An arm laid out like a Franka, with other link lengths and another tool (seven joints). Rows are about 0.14 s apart.
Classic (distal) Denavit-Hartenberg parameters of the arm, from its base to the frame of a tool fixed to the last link. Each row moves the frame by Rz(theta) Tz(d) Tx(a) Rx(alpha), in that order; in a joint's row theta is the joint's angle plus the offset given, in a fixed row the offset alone. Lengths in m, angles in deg.
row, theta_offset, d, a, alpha
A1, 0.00, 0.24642, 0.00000, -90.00
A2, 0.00, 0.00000, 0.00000, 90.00
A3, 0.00, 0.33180, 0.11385, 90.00
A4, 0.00, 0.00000, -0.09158, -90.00
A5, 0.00, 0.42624, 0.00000, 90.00
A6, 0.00, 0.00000, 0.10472, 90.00
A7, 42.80, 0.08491, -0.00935, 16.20
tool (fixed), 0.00, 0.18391, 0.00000, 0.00
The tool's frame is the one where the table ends.
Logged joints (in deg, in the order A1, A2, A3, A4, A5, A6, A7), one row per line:
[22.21, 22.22, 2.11, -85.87, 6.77, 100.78, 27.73]
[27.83, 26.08, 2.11, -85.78, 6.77, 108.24, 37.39]
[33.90, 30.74, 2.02, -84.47, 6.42, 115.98, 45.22]
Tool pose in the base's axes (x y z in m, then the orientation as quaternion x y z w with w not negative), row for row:
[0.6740, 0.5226, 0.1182, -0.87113, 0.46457, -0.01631, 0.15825]
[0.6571, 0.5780, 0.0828, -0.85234, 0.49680, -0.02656, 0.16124]
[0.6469, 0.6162, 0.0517, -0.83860, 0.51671, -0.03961, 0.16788]
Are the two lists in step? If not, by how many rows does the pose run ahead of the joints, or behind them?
The pose runs 2 rows ahead of the joints: the pose in row i belongs to the joints in row i + 2.
